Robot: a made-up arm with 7 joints. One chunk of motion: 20 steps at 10 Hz.
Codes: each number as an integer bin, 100 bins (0 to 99) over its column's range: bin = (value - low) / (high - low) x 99, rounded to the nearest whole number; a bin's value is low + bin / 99 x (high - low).
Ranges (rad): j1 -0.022..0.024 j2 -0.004..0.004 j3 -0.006..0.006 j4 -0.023..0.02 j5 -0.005..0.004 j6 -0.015..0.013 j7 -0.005..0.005
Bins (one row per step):
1: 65 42 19 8 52 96 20
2: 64 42 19 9 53 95 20
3: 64 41 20 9 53 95 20
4: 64 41 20 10 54 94 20
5: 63 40 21 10 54 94 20
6: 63 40 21 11 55 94 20
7: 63 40 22 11 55 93 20
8: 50 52 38 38 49 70 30
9: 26 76 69 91 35 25 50
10: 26 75 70 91 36 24 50
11: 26 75 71 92 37 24 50
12: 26 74 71 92 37 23 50
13: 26 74 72 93 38 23 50
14: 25 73 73 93 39 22 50
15: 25 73 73 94 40 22 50
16: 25 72 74 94 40 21 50
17: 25 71 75 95 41 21 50
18: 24 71 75 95 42 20 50
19: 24 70 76 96 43 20 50
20: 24 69 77 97 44 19 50
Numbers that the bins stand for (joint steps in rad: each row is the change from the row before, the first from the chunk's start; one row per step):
1: 0.00820 -0.00061 -0.00370 -0.01953 -0.00027 0.01215 -0.00298
2: 0.00774 -0.00061 -0.00370 -0.01909 -0.00018 0.01187 -0.00298
3: 0.00774 -0.00069 -0.00358 -0.01909 -0.00018 0.01187 -0.00298
4: 0.00774 -0.00069 -0.00358 -0.01866 -0.00009 0.01159 -0.00298
5: 0.00727 -0.00077 -0.00345 -0.01866 -0.00009 0.01159 -0.00298
6: 0.00727 -0.00077 -0.00345 -0.01822 0.00000 0.01159 -0.00298
7: 0.00727 -0.00077 -0.00333 -0.01822 0.00000 0.01130 -0.00298
8: 0.00123 0.00020 -0.00139 -0.00649 -0.00055 0.00480 -0.00197
9: -0.00992 0.00214 0.00236 0.01653 -0.00182 -0.00793 0.00005
10: -0.00992 0.00206 0.00248 0.01653 -0.00173 -0.00821 0.00005
11: -0.00992 0.00206 0.00261 0.01696 -0.00164 -0.00821 0.00005
12: -0.00992 0.00198 0.00261 0.01696 -0.00164 -0.00849 0.00005
13: -0.00992 0.00198 0.00273 0.01739 -0.00155 -0.00849 0.00005
14: -0.01038 0.00190 0.00285 0.01739 -0.00145 -0.00878 0.00005
15: -0.01038 0.00190 0.00285 0.01783 -0.00136 -0.00878 0.00005
16: -0.01038 0.00182 0.00297 0.01783 -0.00136 -0.00906 0.00005
17: -0.01038 0.00174 0.00309 0.01826 -0.00127 -0.00906 0.00005
18: -0.01085 0.00174 0.00309 0.01826 -0.00118 -0.00934 0.00005
19: -0.01085 0.00166 0.00321 0.01870 -0.00109 -0.00934 0.00005
20: -0.01085 0.00158 0.00333 0.01913 -0.00100 -0.00963 0.00005

